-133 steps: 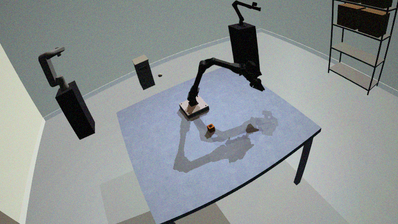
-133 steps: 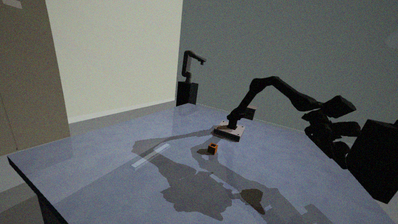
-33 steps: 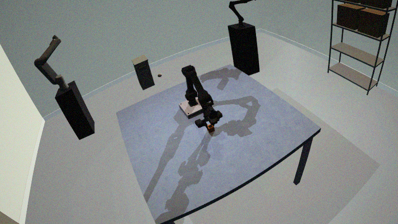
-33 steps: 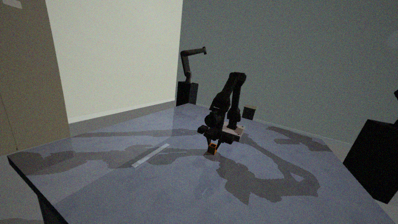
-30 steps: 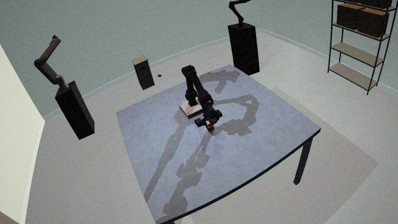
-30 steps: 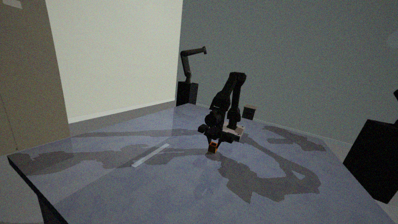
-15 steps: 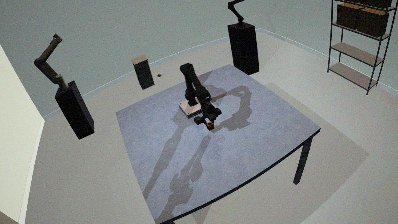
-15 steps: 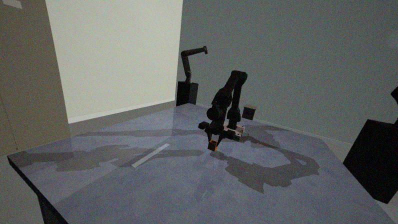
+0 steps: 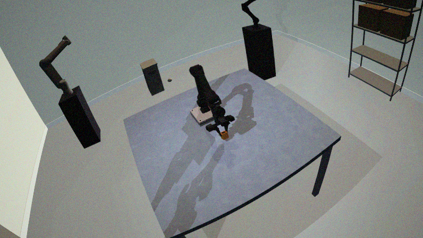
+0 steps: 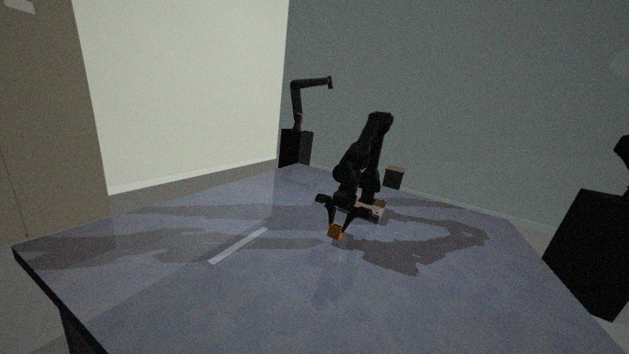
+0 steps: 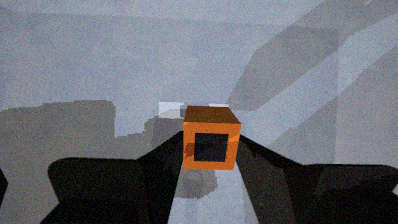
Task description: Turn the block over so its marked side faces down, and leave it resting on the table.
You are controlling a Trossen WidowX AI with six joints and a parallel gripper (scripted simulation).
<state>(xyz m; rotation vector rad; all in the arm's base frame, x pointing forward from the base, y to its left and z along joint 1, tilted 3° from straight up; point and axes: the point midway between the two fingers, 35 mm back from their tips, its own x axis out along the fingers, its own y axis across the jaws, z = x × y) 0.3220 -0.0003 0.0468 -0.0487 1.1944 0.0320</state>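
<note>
Now: the orange block 10 mm above my gripper tip.
</note>
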